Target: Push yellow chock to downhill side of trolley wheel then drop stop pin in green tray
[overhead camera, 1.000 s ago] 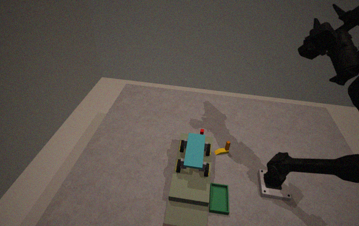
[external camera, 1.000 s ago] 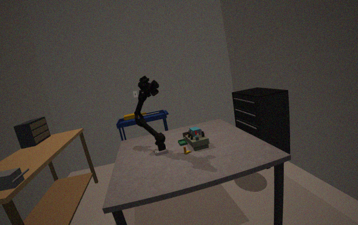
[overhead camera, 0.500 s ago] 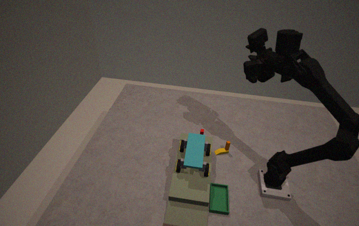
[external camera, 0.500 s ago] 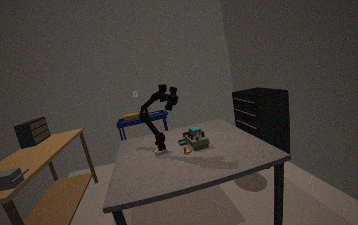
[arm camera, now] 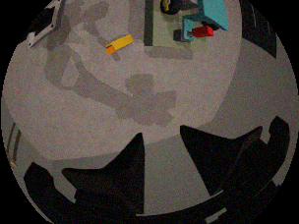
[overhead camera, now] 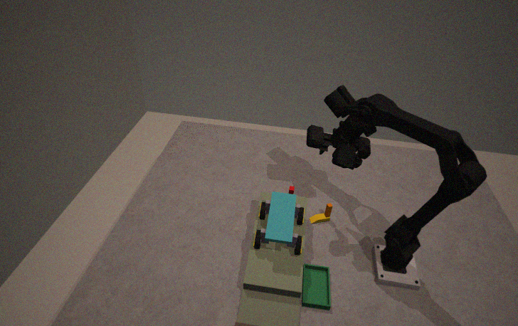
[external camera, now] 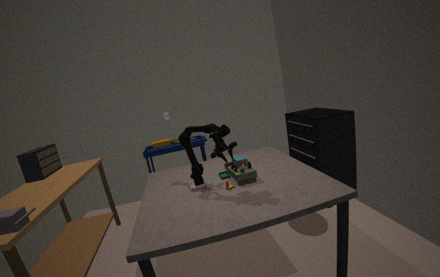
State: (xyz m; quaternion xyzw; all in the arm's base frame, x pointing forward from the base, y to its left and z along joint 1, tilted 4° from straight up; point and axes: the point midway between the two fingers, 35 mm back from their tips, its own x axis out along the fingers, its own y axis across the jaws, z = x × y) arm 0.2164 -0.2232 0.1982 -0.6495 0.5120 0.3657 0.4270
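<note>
Right now my gripper tip is 200 mm above the yellow chock, 70 mm to the right of it and 20 mm past it. The rest, counted from my gripper tip: green tray (320 mm to the left, 230 mm below); then red-headed stop pin (100 mm to the left, 100 mm ahead, 90 mm below); then trolley (210 mm to the left, 120 mm ahead, 110 mm below).
</note>
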